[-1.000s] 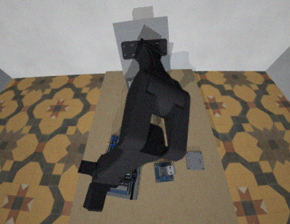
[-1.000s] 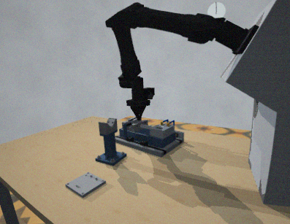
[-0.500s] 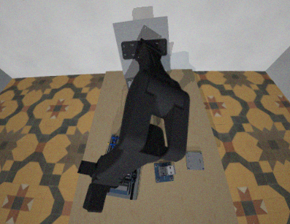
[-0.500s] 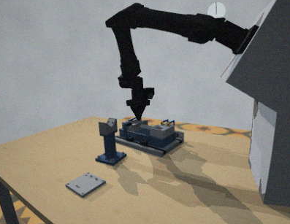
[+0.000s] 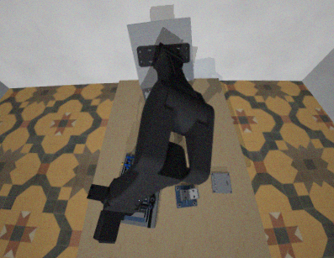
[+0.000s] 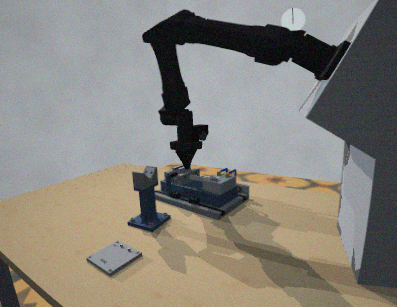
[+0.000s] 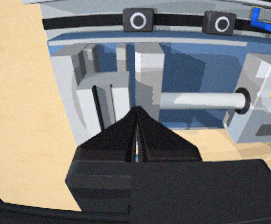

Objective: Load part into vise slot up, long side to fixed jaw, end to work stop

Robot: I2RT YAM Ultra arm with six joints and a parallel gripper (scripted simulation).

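Now: hand 2 cm short of the part and 1 cm above it. The rest, counted from my hand: fixed jaw 5 cm ahead, 1 cm to the right, 3 cm below; moving jaw 1 cm behind, 1 cm to the left, 3 cm below; work stop 3 cm ahead, 4 cm to the left, 2 cm below.
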